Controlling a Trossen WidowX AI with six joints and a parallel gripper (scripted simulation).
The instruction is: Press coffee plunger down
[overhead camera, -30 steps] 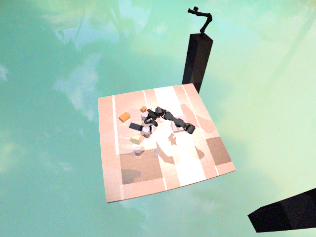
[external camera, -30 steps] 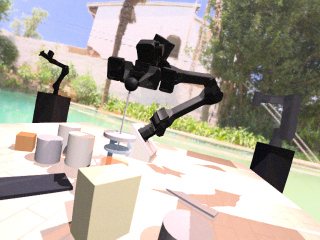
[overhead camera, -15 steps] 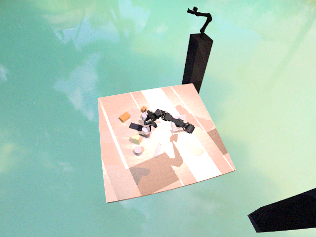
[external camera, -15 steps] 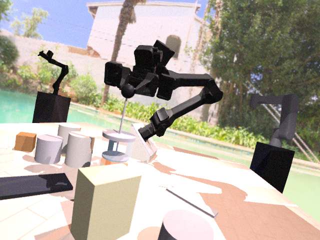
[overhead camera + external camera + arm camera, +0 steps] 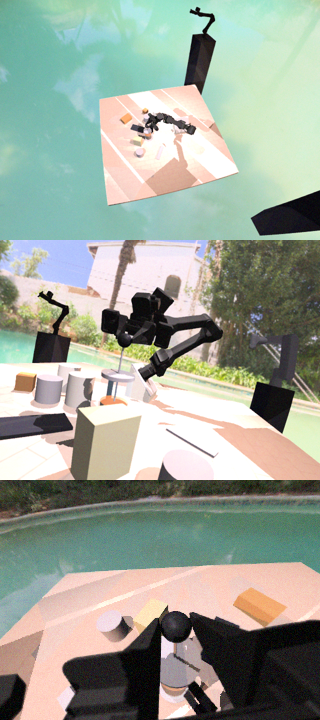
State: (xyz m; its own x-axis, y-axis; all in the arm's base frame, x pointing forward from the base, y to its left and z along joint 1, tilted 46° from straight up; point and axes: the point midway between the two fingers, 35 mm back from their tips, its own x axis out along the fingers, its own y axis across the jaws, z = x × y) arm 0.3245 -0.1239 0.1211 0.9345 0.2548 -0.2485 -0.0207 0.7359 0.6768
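My gripper tip is now 3 cm past the coffee press, 1 cm to the left of it and 11 cm above it. From my gripper tip the other things lie so: thin grey strip: 8 cm behind, 21 cm to the left, 22 cm below; then black slab: 5 cm ahead, 15 cm to the right, 22 cm below; then olive block: 10 cm ahead, 4 cm to the left, 17 cm below.
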